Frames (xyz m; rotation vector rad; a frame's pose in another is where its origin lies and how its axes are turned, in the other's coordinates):
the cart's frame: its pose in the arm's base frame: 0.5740 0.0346 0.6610 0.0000 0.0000 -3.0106
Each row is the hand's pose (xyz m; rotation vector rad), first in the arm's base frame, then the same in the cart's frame.
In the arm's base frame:
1: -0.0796 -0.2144 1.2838 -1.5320 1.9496 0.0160
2: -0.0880 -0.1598 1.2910 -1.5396 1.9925 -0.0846
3: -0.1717 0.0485 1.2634 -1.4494 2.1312 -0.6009
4: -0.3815 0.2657 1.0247 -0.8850 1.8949 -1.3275
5: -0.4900 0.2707 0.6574 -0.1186 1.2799 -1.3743
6: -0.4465 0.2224 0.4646 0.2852 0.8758 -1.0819
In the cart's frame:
1: 0.6805 0.1615 0.6228 -2.4278 -1.6628 1.0104
2: 0.6817 0.1063 0.6300 -2.4010 -1.6159 0.9227
3: 0.7375 -0.1112 0.6024 -2.2323 -1.3132 0.6312
4: 0.9171 -0.3539 0.3637 -1.7778 -0.6925 0.6987
5: 1.0240 -0.3731 -0.0036 -1.2649 -0.0340 1.2590
6: 0.9872 -0.3195 -0.1964 -0.9311 0.3722 1.7172

